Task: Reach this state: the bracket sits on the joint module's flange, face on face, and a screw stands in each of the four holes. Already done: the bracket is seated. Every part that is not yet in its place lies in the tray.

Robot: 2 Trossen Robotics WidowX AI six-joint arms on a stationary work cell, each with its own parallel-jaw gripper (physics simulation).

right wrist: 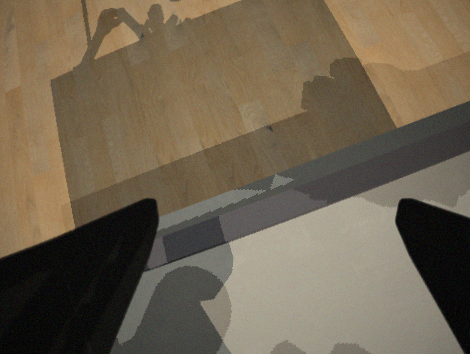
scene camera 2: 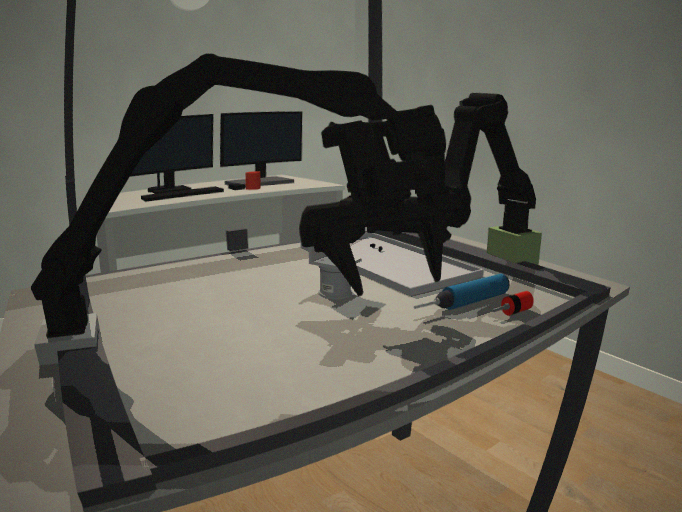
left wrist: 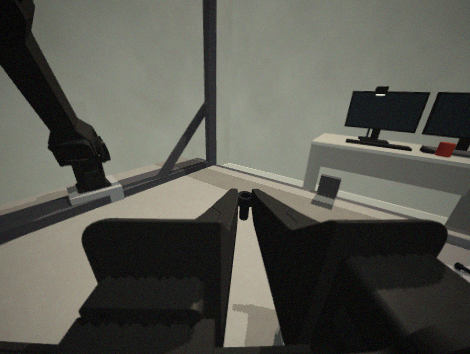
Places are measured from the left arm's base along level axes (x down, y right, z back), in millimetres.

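Pixels of known places: left gripper, fingertip midpoint: [left wrist: 244, 195]; right gripper, fingertip midpoint: [right wrist: 276, 210] [scene camera 2: 400, 288]; left arm's base, origin of the base link: [scene camera 2: 515, 229]; right arm's base, origin of the base link: [scene camera 2: 67, 327] [left wrist: 93, 185].
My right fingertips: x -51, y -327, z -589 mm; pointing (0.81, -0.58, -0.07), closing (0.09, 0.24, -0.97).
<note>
For each thing: its top centre in the pictures, then the offset to it from my right fingertips. "spot": a spot on its surface instead.
- grey joint module, middle of its top: [scene camera 2: 335, 260] dx +72, dy +351, dz +107 mm
- tray, middle of its top: [scene camera 2: 386, 254] dx +120, dy +489, dz +314 mm
- black screw, middle of its top: [left wrist: 245, 193] dx -39, dy +305, dz +49 mm
- blue power driver, surface spot: [scene camera 2: 478, 290] spot: dx +106, dy +165, dz +301 mm
- red screwdriver, middle of its top: [scene camera 2: 512, 296] dx +101, dy +99, dz +324 mm
The grey joint module [scene camera 2: 334, 283] stands on the table, with the grey bracket [scene camera 2: 314, 255] on top, partly hidden by the right arm. The bracket's holes cannot be made out. The tray [scene camera 2: 409, 289] is behind and to the right, with small black screws [scene camera 2: 376, 247] in it. My left gripper [left wrist: 244, 195] is shut on a black screw [left wrist: 244, 212], held upright at the fingertips with its shank down. In the scene view the left gripper is hidden behind the right arm. My right gripper [scene camera 2: 397, 283] [right wrist: 276, 210] is open and empty, its fingers in front of the module and tray.
A blue power driver [scene camera 2: 478, 290] and a red screwdriver [scene camera 2: 517, 303] lie right of the module, in front of the tray. The right arm arches across the table from the left of the scene view. A desk [scene camera 2: 308, 190] [left wrist: 365, 170] with monitors stands beyond the table.
</note>
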